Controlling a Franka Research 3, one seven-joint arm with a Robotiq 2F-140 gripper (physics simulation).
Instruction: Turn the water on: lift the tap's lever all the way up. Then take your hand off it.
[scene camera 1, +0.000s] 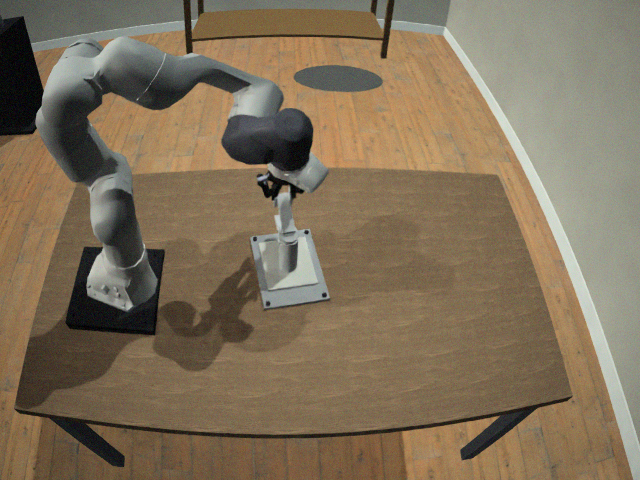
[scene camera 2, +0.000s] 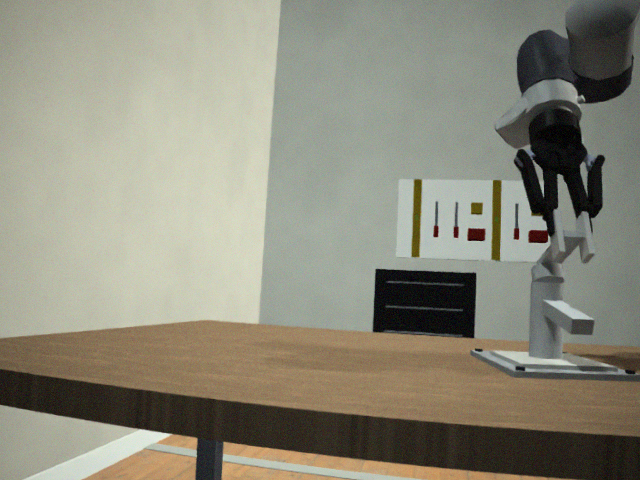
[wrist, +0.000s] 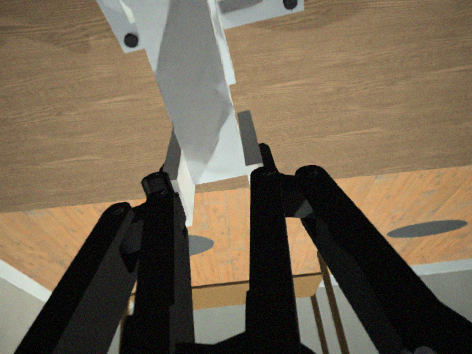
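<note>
The tap's grey-white body (scene camera 1: 287, 258) (scene camera 2: 545, 320) stands upright on a grey base plate (scene camera 1: 297, 297) (wrist: 120, 30) on the table. Its spout (scene camera 2: 572, 317) sticks out lower down. The lever (scene camera 1: 285, 209) (scene camera 2: 570, 240) (wrist: 200, 110) slopes steeply upward from the top of the body. My gripper (scene camera 1: 285, 196) (scene camera 2: 572, 243) (wrist: 216, 137) is shut on the lever's outer end, with one light pad on each side of it. The gripper is tilted, and in scene camera 1 the arm's wrist hides part of the fingers.
The wooden table (scene camera 1: 423, 335) (scene camera 2: 310, 361) carries the tap and the arm's black mounting block (scene camera 1: 111, 322) at the left. Behind the table are a wooden shelf (scene camera 1: 286, 24) and a dark floor disc (scene camera 1: 338, 78). A black cabinet (scene camera 2: 423, 297) and a tool board (scene camera 2: 405, 217) are at the wall.
</note>
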